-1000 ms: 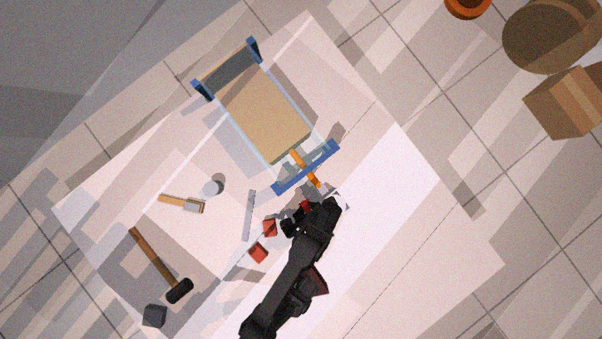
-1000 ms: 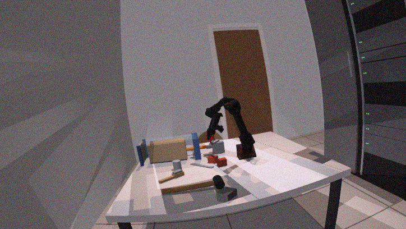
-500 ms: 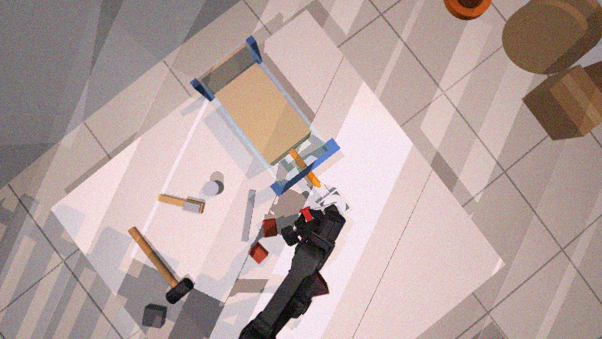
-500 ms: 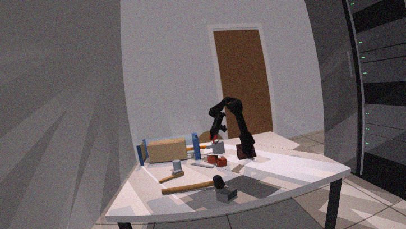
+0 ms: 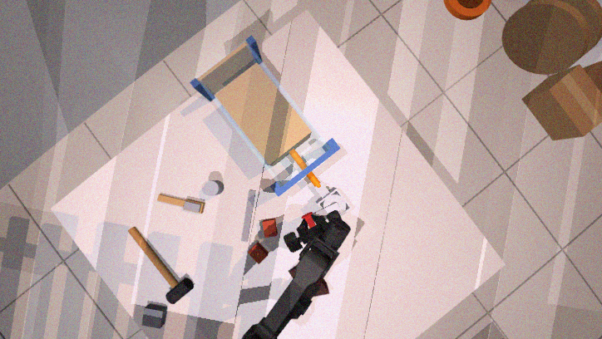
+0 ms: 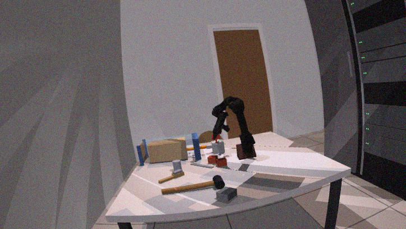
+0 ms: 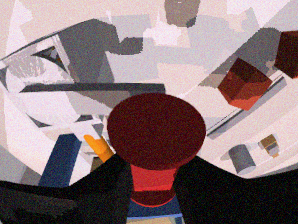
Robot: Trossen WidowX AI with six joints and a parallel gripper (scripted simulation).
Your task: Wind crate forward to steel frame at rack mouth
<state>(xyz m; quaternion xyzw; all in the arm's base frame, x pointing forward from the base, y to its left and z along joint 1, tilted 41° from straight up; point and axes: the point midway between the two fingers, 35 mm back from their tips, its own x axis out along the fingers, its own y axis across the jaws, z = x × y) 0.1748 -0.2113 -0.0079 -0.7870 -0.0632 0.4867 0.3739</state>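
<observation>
Right now the grey winch is 60 mm behind my gripper tip, 100 mm to the right of it and 100 mm below it. Also, from my gripper tip: red knob: 20 mm behind; then blue steel frame: 120 mm ahead, 100 mm to the right, 30 mm below; then grey crank bar: 20 mm behind, 30 mm to the right, 30 mm below.
</observation>
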